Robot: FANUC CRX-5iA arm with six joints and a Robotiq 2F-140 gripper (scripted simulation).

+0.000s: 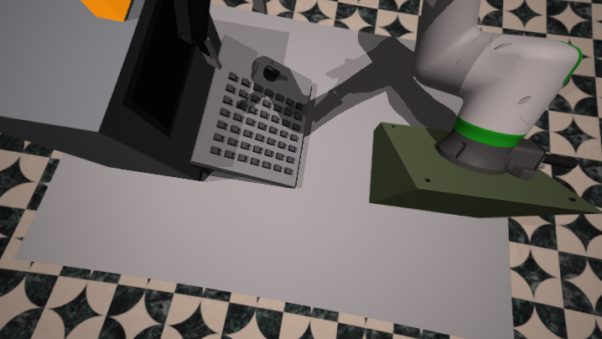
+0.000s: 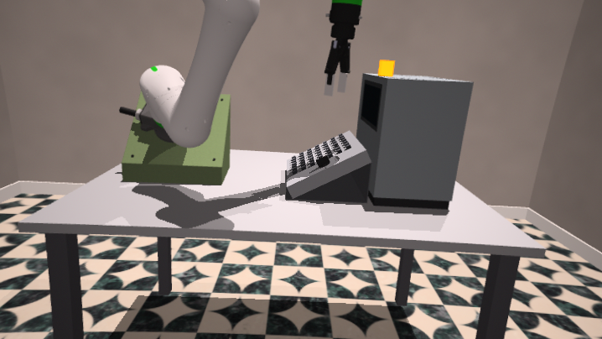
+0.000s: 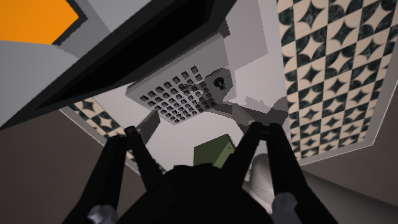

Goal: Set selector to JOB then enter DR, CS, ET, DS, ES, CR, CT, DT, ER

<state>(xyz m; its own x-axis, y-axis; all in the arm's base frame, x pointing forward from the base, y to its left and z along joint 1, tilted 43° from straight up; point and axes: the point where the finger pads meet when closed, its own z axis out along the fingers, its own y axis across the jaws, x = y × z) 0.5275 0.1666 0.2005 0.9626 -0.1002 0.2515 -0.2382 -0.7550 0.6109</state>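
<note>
Now: the key 7 cm behind my hand, 7 cm to the left of it and 25 cm below it. From my hand the other things lie so: black selector knob 1 cm behind, 8 cm to the right, 22 cm below; grey keypad 1 cm behind, 3 cm to the left, 27 cm below.
</note>
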